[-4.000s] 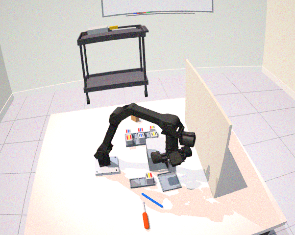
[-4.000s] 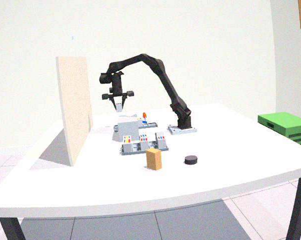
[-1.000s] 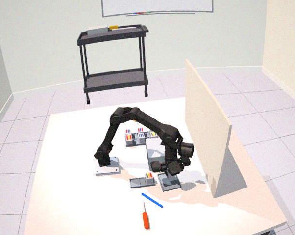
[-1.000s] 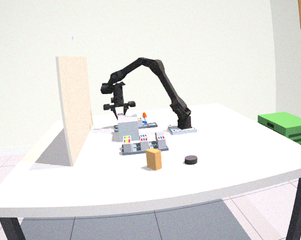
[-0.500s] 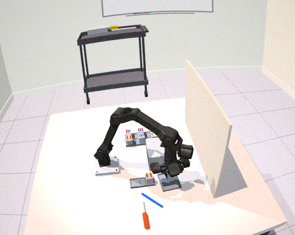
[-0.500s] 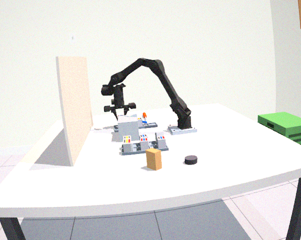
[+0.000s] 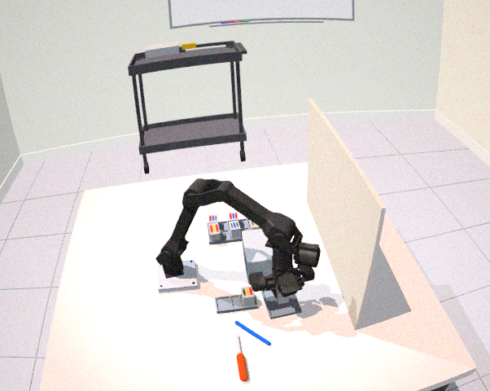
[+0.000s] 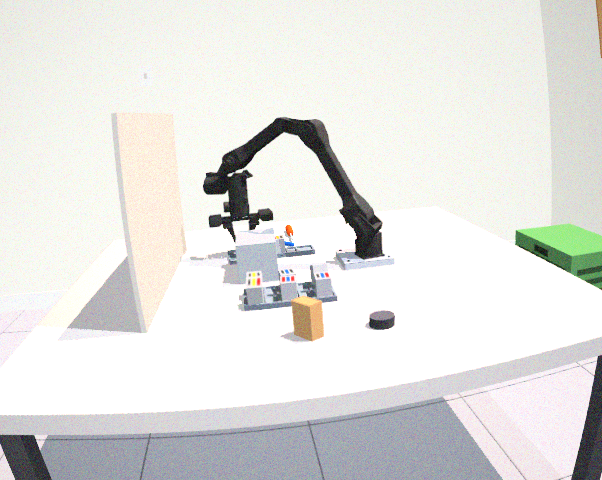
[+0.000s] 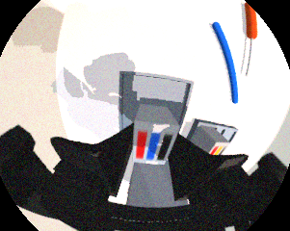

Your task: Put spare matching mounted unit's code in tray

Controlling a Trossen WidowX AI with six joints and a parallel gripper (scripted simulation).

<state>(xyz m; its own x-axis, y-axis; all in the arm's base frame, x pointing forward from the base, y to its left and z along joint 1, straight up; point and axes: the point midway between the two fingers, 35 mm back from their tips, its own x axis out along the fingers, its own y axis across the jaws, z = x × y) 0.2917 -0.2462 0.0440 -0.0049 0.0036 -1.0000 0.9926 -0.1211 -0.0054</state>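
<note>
My gripper tip is now 3 cm above the grey tray. From my gripper tip the other things lie so: blue stick (13 cm behind, 9 cm to the right, 3 cm below); then grey box-like unit (19 cm to the left, 2 cm above); then rack (13 cm behind, 4 cm to the left, 2 cm below).
</note>
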